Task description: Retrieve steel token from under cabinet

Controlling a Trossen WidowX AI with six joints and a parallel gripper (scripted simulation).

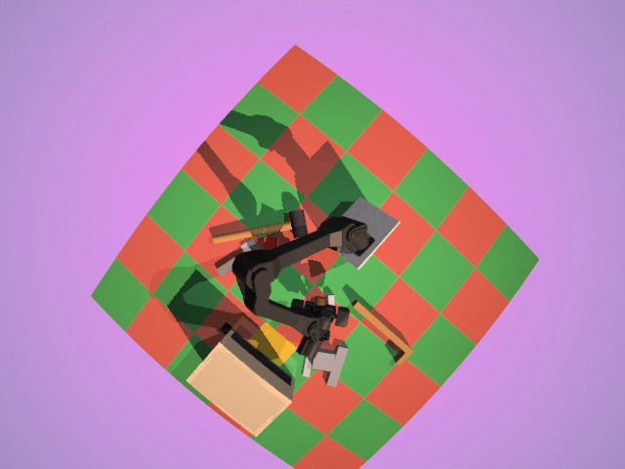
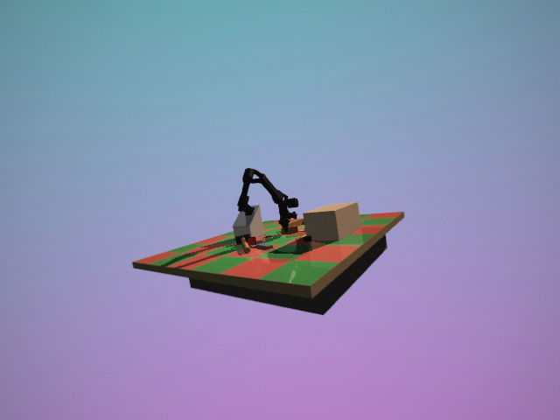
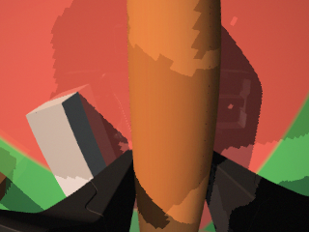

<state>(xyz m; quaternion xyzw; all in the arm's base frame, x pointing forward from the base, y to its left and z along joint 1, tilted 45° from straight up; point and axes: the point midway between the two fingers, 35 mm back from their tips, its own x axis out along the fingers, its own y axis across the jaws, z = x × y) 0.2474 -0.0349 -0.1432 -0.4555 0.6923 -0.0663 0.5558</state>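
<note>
Now: the pale bar 3 cm to the left of my gripper tip and 3 cm behind it. The rest, counted from my gripper tip: grey block 15 cm to the left, 13 cm ahead, 1 cm above; then grey bar 21 cm to the left, 12 cm ahead; then red cube 27 cm to the right, 4 cm behind, 1 cm above.
</note>
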